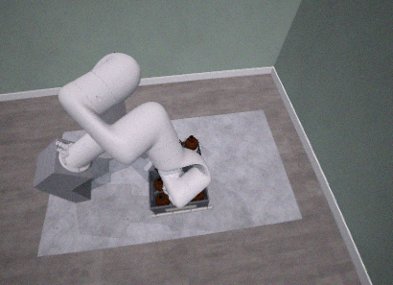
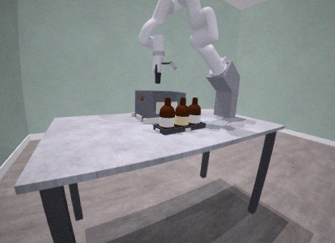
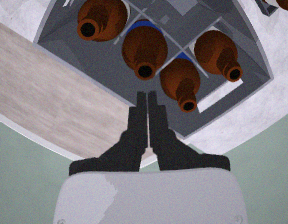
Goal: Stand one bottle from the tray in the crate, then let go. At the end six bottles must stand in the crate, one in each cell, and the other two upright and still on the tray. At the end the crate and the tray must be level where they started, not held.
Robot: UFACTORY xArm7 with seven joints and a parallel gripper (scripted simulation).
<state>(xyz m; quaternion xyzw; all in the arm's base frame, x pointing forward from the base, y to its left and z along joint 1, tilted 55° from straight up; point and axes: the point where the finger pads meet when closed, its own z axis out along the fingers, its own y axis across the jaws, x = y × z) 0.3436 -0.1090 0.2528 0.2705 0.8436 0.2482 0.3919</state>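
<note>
My hand is 28 cm to the right of the glass bottle, 16 cm above it and 9 cm past it. The rest, counted from my hand: grey crate 16 cm below, 4 cm to the left, 1 cm behind; then dark tray 28 cm to the left, 23 cm below, 9 cm behind.
</note>
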